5 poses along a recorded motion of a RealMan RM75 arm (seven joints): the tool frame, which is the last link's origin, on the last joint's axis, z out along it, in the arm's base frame.
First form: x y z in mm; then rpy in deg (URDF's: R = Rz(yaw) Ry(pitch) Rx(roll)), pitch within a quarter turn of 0, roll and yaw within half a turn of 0.
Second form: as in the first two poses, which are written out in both.
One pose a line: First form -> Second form
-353.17, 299.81, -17.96, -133.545, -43.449, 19.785 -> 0.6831, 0.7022, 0.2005, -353.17; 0.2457, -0.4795, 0.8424, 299.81; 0.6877, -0.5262, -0.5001, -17.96; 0, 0, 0, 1
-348.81, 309.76, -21.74, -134.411, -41.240, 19.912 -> 0.7070, 0.6811, 0.1905, -348.81; 0.2561, -0.4976, 0.8287, 309.76; 0.6592, -0.5372, -0.5262, -21.74; 0, 0, 0, 1
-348.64, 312.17, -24.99, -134.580, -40.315, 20.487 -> 0.7143, 0.6773, 0.1761, -348.64; 0.2669, -0.4962, 0.8262, 312.17; 0.6470, -0.5431, -0.5352, -24.99; 0, 0, 0, 1
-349.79, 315.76, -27.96, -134.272, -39.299, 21.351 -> 0.7207, 0.6765, 0.1511, -349.79; 0.2817, -0.4850, 0.8279, 315.76; 0.6334, -0.5541, -0.5402, -27.96; 0, 0, 0, 1
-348.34, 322.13, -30.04, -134.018, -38.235, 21.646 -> 0.7301, 0.6700, 0.1345, -348.34; 0.2897, -0.4817, 0.8270, 322.13; 0.6189, -0.5649, -0.5458, -30.04; 0, 0, 0, 1
